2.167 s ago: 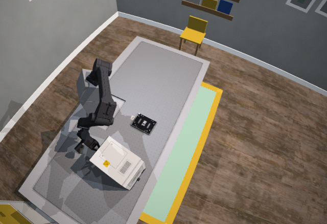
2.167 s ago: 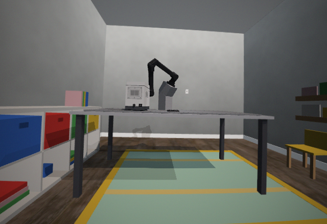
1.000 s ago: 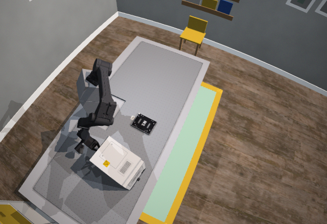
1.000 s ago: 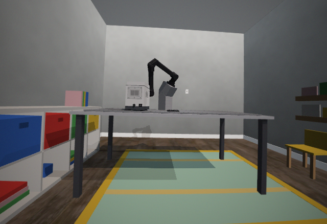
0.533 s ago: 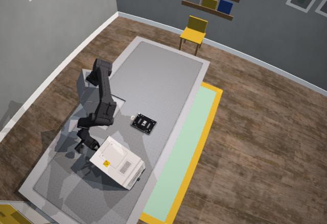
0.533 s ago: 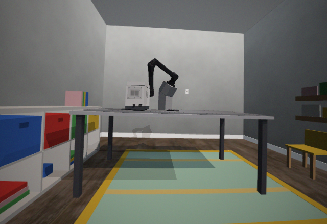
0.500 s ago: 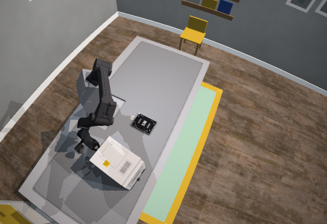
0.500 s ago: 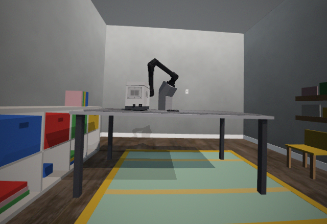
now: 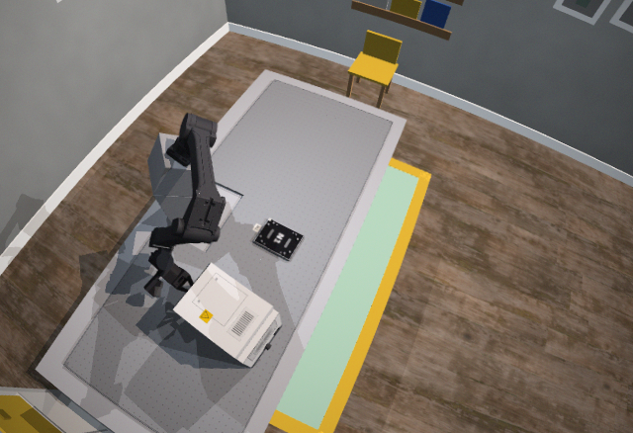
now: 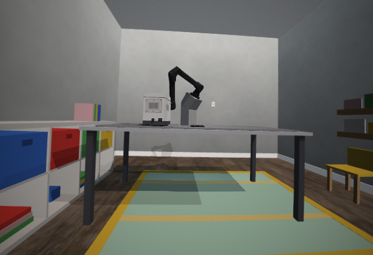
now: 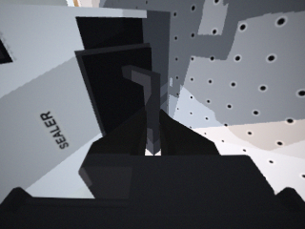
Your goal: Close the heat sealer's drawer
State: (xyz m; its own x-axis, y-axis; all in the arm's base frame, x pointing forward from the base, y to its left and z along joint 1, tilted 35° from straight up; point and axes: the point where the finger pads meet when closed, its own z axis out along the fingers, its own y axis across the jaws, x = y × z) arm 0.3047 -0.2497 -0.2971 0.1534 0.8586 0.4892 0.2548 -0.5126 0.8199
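The dark sealer drawer is 110 mm ahead of my hand, 10 mm to the right of it and 10 mm below it.
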